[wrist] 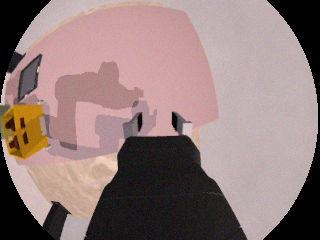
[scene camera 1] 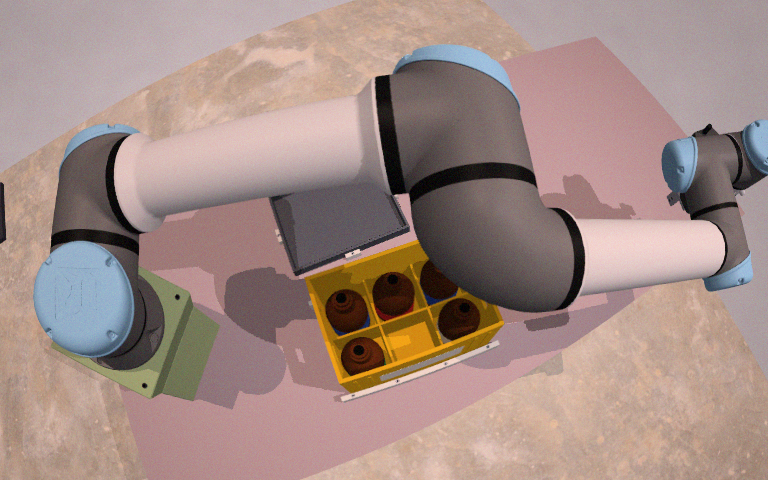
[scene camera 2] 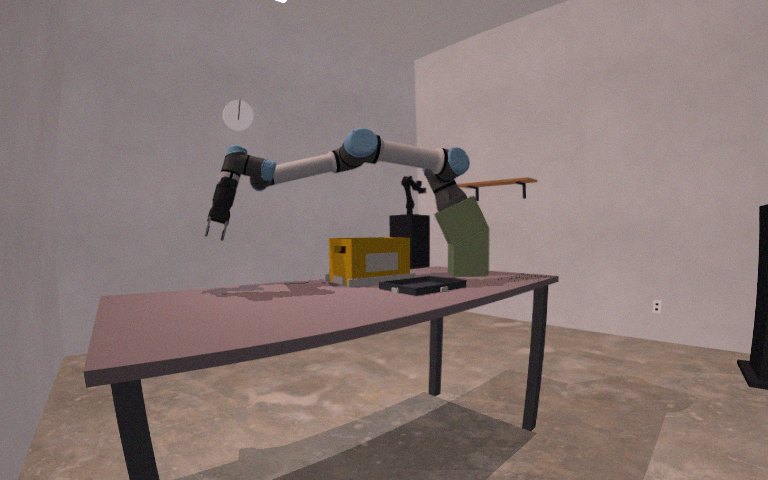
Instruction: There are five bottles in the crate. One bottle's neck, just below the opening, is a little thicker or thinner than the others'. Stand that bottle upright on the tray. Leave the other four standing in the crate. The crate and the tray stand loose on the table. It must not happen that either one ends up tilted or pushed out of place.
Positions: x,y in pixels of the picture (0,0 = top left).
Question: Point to a bottle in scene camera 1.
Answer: At 393,293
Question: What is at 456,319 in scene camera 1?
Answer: A bottle.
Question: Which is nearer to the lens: the bottle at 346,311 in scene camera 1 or the dark tray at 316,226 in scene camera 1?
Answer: The bottle.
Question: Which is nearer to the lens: the bottle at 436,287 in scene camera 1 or the dark tray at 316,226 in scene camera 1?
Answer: The bottle.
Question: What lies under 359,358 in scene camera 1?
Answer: A bottle.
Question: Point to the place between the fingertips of my gripper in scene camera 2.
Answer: At 214,238
